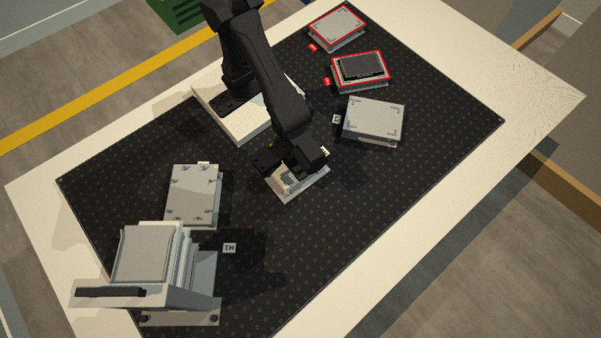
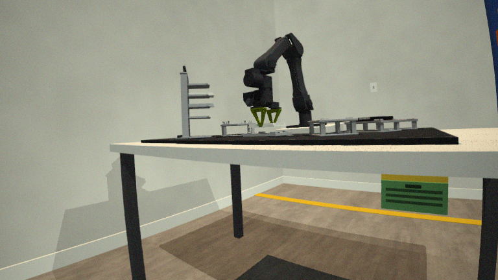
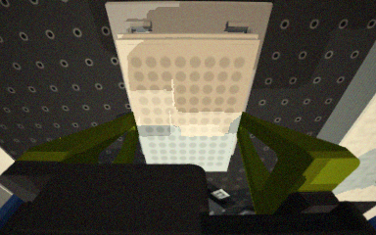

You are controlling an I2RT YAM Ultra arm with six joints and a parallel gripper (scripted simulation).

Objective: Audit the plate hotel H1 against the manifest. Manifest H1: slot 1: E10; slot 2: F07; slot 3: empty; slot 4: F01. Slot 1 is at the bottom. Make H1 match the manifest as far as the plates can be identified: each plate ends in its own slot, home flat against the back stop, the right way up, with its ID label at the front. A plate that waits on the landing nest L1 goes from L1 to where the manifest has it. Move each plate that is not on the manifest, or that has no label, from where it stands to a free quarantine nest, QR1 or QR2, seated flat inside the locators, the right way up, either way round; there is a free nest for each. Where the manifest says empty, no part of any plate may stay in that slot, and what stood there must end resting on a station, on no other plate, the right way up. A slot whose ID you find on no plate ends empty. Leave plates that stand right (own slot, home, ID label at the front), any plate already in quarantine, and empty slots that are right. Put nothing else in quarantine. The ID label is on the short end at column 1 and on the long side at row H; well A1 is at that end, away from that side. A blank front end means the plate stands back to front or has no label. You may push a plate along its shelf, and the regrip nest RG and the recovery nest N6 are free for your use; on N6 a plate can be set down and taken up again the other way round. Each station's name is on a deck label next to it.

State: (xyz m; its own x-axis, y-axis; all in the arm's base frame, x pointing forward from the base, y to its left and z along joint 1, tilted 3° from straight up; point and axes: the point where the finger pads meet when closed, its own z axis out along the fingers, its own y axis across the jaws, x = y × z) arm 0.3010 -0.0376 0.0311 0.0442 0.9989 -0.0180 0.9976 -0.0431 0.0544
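The recovery nest N6 lies 4 cm below my hand. The rest, counted from my hand: N6 deck label: 11 cm to the left, 5 cm below; then A1 mark: 7 cm to the left, 6 cm ahead, 3 cm below; then white well plate: right at my hand.
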